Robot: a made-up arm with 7 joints.
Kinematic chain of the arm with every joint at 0, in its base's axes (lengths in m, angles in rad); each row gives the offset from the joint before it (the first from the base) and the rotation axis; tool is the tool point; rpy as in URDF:
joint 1: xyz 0 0 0 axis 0.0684 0.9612 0.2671
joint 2: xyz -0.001 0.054 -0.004 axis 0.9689 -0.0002 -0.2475
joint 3: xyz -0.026 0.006 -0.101 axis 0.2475 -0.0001 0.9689
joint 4: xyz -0.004 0 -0.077 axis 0.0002 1 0
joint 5: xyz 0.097 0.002 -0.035 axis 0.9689 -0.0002 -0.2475
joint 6: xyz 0.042 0 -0.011 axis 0.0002 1 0
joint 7: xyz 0.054 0 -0.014 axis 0.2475 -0.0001 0.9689
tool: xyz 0 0 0 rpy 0 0.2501 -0.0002
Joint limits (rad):
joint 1: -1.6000..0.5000
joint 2: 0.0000..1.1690
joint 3: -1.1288..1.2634
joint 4: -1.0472..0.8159
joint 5: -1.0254..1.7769
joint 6: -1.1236..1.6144
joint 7: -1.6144..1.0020
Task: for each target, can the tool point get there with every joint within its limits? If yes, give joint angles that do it. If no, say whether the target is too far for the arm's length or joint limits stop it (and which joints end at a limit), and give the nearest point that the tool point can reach.
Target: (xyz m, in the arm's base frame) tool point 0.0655 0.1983 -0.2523
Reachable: yes | joints 0.3018 0.8568 -0.2439 0.2454 0.2247 -0.4610 0.2006
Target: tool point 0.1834 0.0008 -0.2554
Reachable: yes | joints -0.3610 0.2305 -0.5628 0.5766 0.0589 -0.8540 0.0310
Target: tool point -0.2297 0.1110 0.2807
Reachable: no: joint limits stop it (at a limit: joint 1, joint 2) | nearest point -0.0343 0.1547 0.1475 | short by 0.240 m
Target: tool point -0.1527 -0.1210 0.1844
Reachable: no: joint limits stop it (at a limit: joint 1, joint 2) | nearest point 0.0236 -0.0624 0.0716 | short by 0.217 m
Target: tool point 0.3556 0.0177 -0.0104
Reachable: yes | joints -1.3358 0.5513 -0.6095 0.6626 -0.0851 -0.4829 -0.1747
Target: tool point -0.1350 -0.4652 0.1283
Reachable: no: too far | nearest point 0.0762 -0.1670 0.0254 | short by 0.380 m
